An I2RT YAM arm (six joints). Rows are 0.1 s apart.
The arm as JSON. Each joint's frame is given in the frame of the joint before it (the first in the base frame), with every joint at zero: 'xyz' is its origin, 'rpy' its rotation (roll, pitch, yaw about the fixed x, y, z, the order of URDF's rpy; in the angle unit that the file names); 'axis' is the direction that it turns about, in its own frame. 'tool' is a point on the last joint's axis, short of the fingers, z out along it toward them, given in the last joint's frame.
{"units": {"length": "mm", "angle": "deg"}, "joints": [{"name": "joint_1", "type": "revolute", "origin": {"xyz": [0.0, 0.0, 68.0], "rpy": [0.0, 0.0, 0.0]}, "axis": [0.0, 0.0, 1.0]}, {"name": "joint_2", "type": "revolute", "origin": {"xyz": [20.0, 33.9, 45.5], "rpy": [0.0, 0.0, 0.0]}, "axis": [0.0, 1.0, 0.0]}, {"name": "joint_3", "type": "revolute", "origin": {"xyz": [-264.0, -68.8, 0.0], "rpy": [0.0, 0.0, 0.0]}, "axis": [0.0, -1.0, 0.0]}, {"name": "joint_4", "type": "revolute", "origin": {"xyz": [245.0, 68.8, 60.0], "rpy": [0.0, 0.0, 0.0]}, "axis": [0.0, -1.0, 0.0]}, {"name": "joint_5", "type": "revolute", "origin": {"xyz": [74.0, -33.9, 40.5], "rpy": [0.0, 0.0, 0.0]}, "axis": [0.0, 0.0, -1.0]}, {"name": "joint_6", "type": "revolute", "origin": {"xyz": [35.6, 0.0, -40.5], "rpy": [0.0, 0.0, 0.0]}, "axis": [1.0, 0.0, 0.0]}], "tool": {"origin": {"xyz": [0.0, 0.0, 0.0], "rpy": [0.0, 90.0, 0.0]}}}
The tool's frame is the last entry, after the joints.
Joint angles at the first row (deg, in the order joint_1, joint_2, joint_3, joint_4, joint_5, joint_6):
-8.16 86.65 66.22 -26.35 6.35 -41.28
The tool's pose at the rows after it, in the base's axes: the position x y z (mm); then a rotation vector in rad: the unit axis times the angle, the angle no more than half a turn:
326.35, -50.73, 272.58, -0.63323, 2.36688, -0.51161
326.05, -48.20, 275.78, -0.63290, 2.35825, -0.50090
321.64, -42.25, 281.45, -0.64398, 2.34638, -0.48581
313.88, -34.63, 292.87, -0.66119, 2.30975, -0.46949
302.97, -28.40, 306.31, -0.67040, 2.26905, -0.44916
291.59, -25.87, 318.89, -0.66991, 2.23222, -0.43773
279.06, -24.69, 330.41, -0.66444, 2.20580, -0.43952
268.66, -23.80, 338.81, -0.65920, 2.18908, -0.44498
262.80, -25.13, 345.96, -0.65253, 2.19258, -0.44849
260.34, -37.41, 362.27, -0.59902, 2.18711, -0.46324
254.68, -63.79, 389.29, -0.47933, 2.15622, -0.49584
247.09, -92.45, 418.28, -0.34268, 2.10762, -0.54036
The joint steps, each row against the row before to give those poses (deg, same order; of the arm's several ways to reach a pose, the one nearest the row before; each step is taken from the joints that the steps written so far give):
-0.05 0.00 1.11 -1.33 -0.50 0.81
0.40 -0.30 0.35 -0.33 -0.33 0.42
0.89 -1.32 0.00 -1.03 -0.35 0.37
1.12 -2.42 0.00 -0.94 -0.79 0.11
0.83 -3.04 -0.04 -1.20 -1.11 0.26
0.17 -2.93 -0.02 -1.07 -1.03 0.09
-0.02 -2.93 -0.01 -1.44 -0.37 0.00
0.00 -2.29 0.03 -1.31 -0.02 0.00
-0.39 -0.92 1.07 -2.04 0.00 -0.02
-2.84 0.22 3.52 -2.05 -0.94 0.11
-6.21 0.52 5.48 -1.47 -2.39 0.59
-6.78 1.23 6.19 -0.61 -2.40 1.29

